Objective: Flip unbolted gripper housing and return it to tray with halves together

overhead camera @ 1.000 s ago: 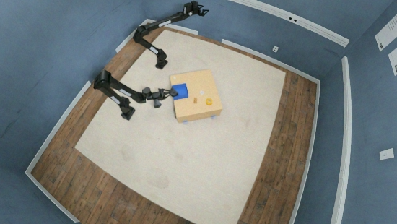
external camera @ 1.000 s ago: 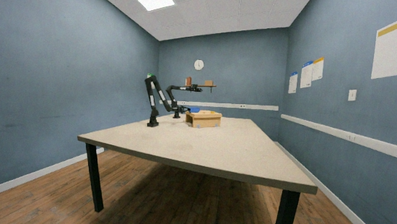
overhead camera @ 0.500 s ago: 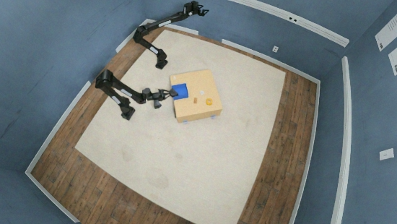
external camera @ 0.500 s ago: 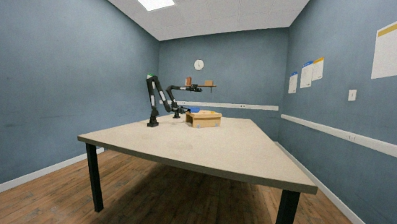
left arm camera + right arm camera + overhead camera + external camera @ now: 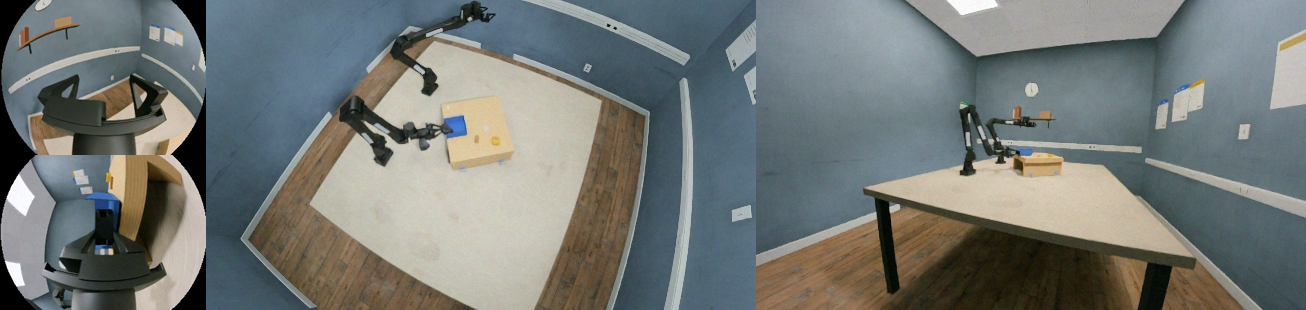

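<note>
Right now my right hand is 7 cm short of the blue tray, 4 cm to the right of it and 1 cm above it. From my right hand the other things lie so: brown block (20 cm ahead, 3 cm to the left, 2 cm below).
</note>
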